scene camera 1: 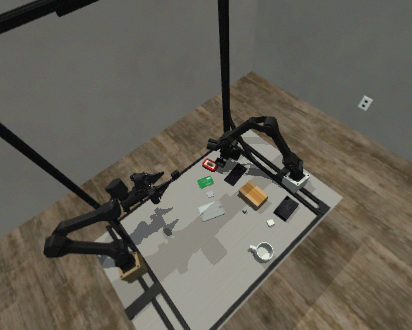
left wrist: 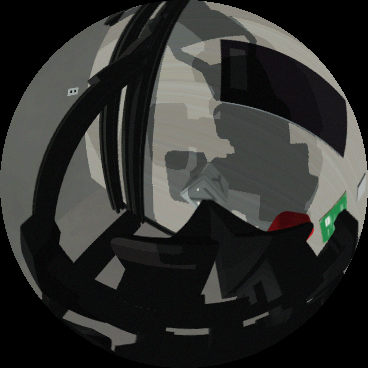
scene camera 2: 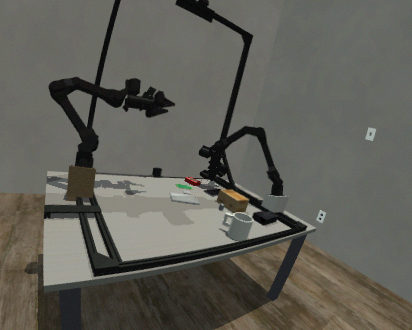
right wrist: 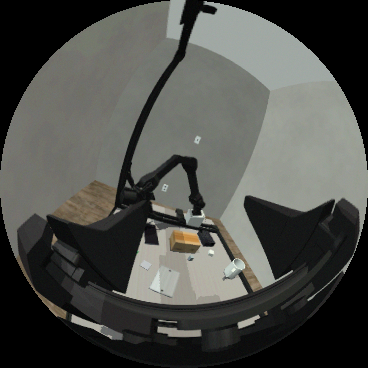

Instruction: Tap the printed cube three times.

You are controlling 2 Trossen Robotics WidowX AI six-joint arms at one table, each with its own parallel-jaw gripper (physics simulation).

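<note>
The pale grey printed cube (left wrist: 206, 184), with raised marks on its faces, sits on the table in the left wrist view. It is partly in shadow, directly beyond my left fingertips. My left gripper (scene camera 1: 220, 162) (scene camera 2: 212, 175) (left wrist: 205, 204) is shut and empty, pointing down low over the table. Its tips overlap the cube's near edge in the left wrist view; whether they touch it I cannot tell. In scene camera 1 the cube is hidden by the gripper. My right gripper (scene camera 1: 166, 179) (scene camera 2: 170, 107) is wide open and empty, held high above the table's far side.
A red object (scene camera 1: 210, 164) (left wrist: 291, 221) and a black flat slab (scene camera 1: 235, 174) (left wrist: 280, 90) lie near my left gripper. A green board (scene camera 1: 205, 182), a white plate (scene camera 1: 212, 212), a wooden block (scene camera 1: 253, 194), a black box (scene camera 1: 286, 208) and a mug (scene camera 1: 264, 252) are farther off.
</note>
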